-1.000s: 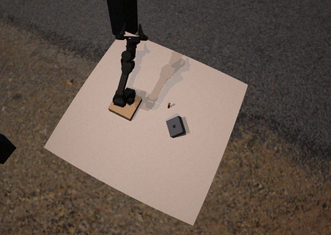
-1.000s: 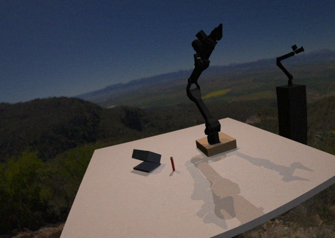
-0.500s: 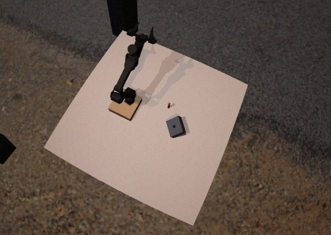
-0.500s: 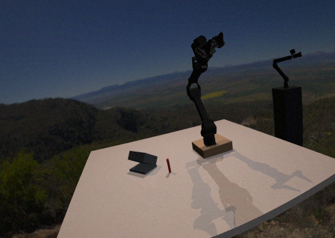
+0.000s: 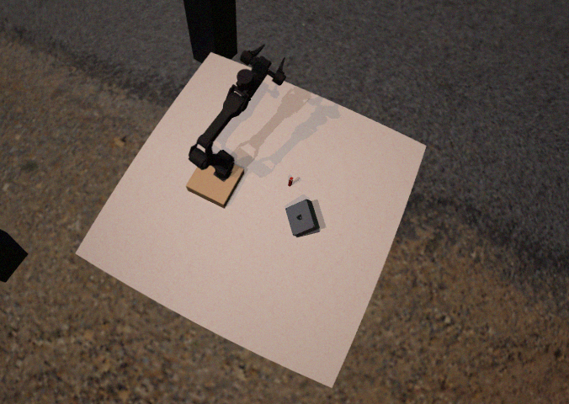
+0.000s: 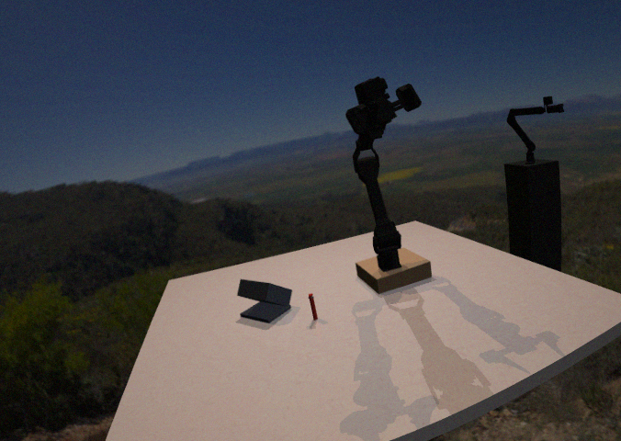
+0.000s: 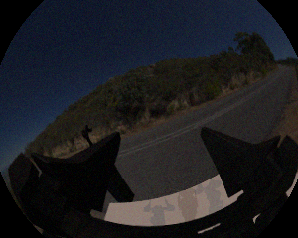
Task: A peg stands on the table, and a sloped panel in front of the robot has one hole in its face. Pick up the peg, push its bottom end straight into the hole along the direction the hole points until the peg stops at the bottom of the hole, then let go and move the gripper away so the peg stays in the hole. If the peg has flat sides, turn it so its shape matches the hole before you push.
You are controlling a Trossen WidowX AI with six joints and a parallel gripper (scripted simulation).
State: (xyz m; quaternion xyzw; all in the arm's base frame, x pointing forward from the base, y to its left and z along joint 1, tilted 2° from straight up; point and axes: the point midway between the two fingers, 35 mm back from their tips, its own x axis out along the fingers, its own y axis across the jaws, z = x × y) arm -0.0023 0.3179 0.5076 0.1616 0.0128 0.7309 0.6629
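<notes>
Now: gripper tip 510 mm above the red peg, 260 mm short of it and 200 mm to the left of it. From my gripper tip the other things lie so: sloped panel 500 mm below, 410 mm ahead, 320 mm to the right.
</notes>
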